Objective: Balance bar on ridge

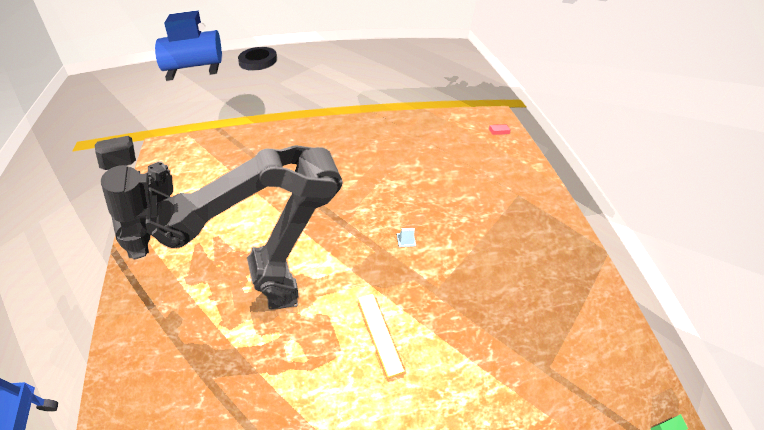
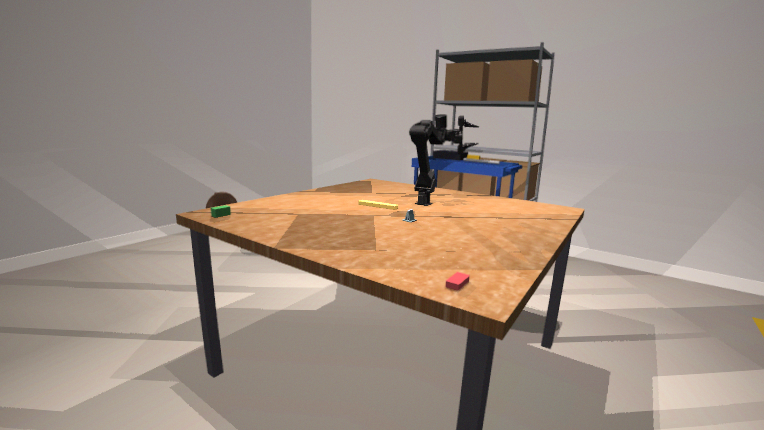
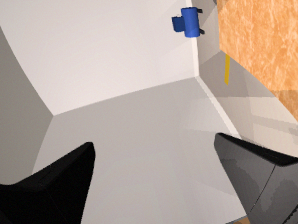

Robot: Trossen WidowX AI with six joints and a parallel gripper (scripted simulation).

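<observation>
My gripper tip is 47 cm short of the bar, 27 cm to the left of it and 32 cm above it. Round my gripper tip: green block: 101 cm ahead, 64 cm to the right, 31 cm below; then pink block: 101 cm ahead, 36 cm to the left, 32 cm below.
</observation>
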